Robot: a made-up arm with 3 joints. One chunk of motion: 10 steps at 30 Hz.
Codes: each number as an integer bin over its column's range. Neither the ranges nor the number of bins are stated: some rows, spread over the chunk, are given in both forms.
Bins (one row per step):
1: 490 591 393
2: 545 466 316
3: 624 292 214
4: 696 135 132
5: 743 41 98
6: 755 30 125
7: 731 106 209
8: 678 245 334
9: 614 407 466
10: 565 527 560
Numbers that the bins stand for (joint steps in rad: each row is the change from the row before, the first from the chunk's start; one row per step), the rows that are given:
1: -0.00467 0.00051 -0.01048
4: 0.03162 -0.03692 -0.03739
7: 0.03778 -0.03930 -0.02945
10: 0.00854 -0.00474 0.00674
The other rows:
2: 0.00502 -0.00975 -0.01842
3: 0.01893 -0.02403 -0.02894
5: 0.03990 -0.04463 -0.04090
6: 0.04201 -0.04554 -0.03811
8: 0.02845 -0.02789 -0.01656
9: 0.01717 -0.01459 -0.00295

